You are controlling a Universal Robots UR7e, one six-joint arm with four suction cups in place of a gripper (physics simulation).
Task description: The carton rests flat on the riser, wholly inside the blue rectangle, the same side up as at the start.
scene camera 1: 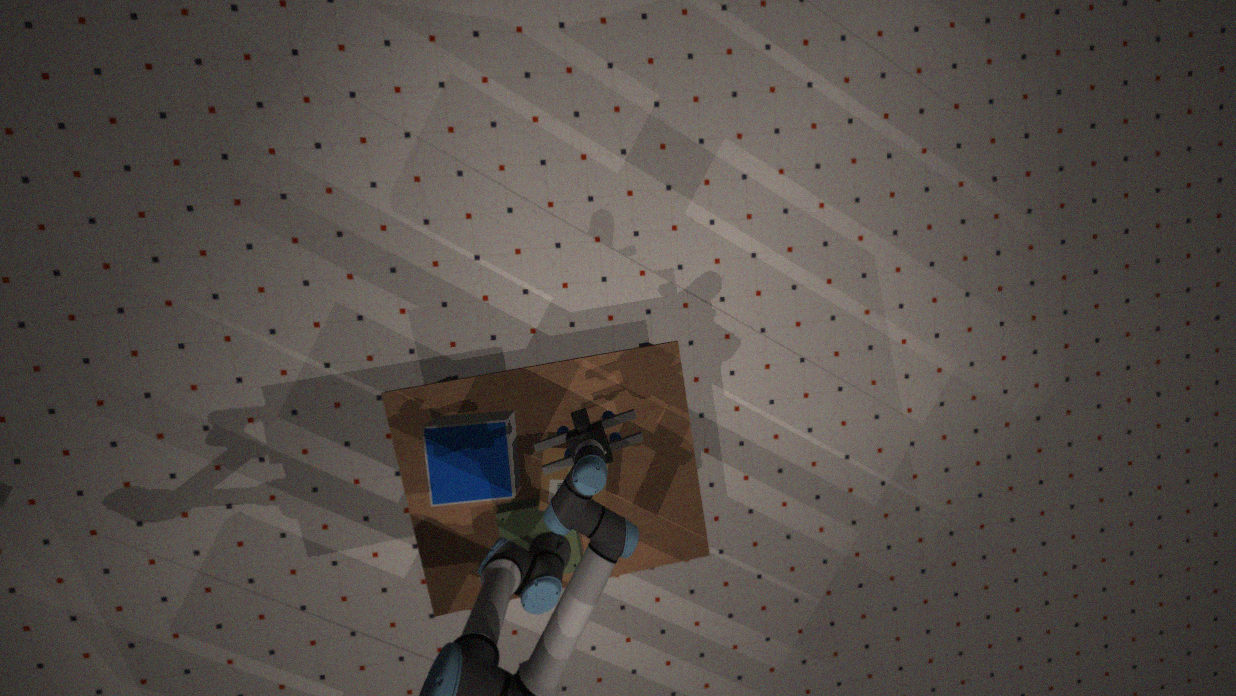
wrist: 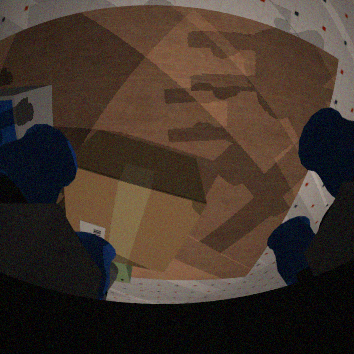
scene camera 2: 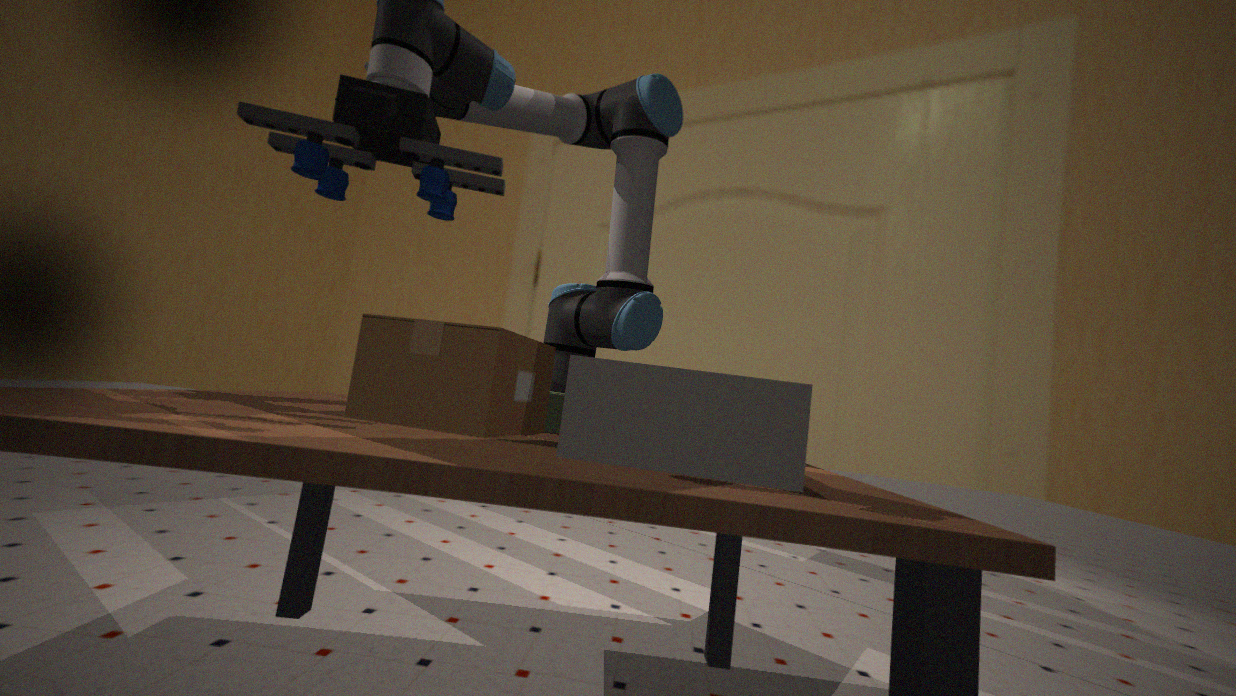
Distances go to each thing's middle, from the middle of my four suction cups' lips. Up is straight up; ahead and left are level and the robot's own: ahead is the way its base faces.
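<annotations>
Brown carton (scene camera 2: 482, 381): 230 mm below my suction cup, 190 mm behind, 100 mm to the left. From my suction cup, grey riser (scene camera 2: 748, 430): 250 mm below, 30 mm behind, 430 mm to the left.
</annotations>
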